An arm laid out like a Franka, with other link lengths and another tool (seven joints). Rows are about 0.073 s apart.
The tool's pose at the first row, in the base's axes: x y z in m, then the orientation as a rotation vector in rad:
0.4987 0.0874 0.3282 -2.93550 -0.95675 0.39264
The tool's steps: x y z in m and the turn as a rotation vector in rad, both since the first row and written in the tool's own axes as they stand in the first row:
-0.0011 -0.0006 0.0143 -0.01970 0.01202 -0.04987
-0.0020 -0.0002 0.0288 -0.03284 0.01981 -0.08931
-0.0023 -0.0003 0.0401 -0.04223 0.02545 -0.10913
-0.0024 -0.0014 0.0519 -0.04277 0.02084 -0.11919
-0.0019 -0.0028 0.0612 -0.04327 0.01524 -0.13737
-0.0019 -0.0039 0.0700 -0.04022 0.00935 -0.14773
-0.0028 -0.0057 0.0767 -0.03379 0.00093 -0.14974
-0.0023 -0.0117 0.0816 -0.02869 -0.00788 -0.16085
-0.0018 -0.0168 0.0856 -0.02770 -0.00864 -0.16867
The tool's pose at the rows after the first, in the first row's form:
0.4940 0.0865 0.3147 -2.92124 -1.03597 0.36528
0.4899 0.0850 0.3008 -2.90643 -1.09735 0.34686
0.4868 0.0843 0.2900 -2.90069 -1.12931 0.33385
0.4832 0.0845 0.2787 -2.89478 -1.14434 0.34013
0.4805 0.0855 0.2697 -2.88322 -1.17077 0.34752
0.4777 0.0860 0.2613 -2.87392 -1.18437 0.35705
0.4743 0.0866 0.2552 -2.86775 -1.18486 0.37206
0.4700 0.0915 0.2510 -2.85626 -1.19868 0.38664
0.4665 0.0957 0.2475 -2.84991 -1.20903 0.38773

